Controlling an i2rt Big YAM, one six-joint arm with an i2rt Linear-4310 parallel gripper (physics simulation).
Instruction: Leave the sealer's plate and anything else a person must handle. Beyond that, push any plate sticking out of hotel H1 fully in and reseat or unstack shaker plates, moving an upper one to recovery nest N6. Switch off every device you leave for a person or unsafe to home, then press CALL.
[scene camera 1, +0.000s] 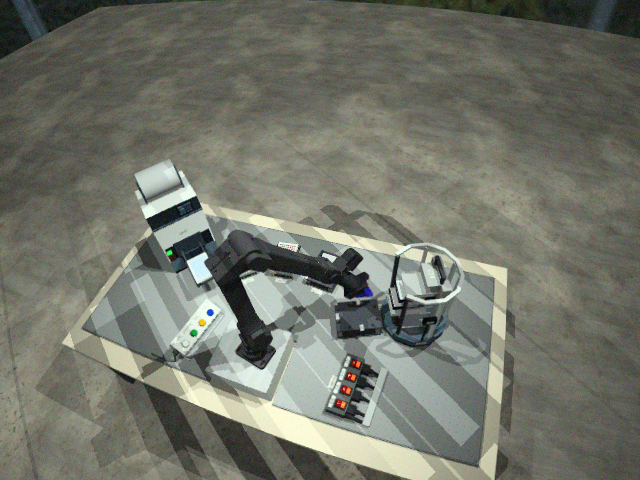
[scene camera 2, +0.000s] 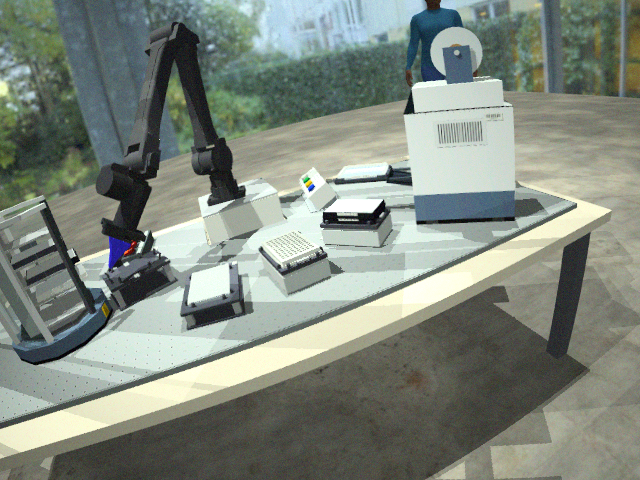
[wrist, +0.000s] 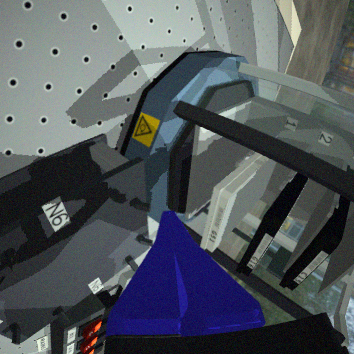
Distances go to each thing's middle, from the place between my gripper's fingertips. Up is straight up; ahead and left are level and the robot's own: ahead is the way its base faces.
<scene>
Now: the plate hotel (scene camera 2: 55, 314) 160 mm to the right of my hand, 50 mm ahead of it and 50 mm above it.
</scene>
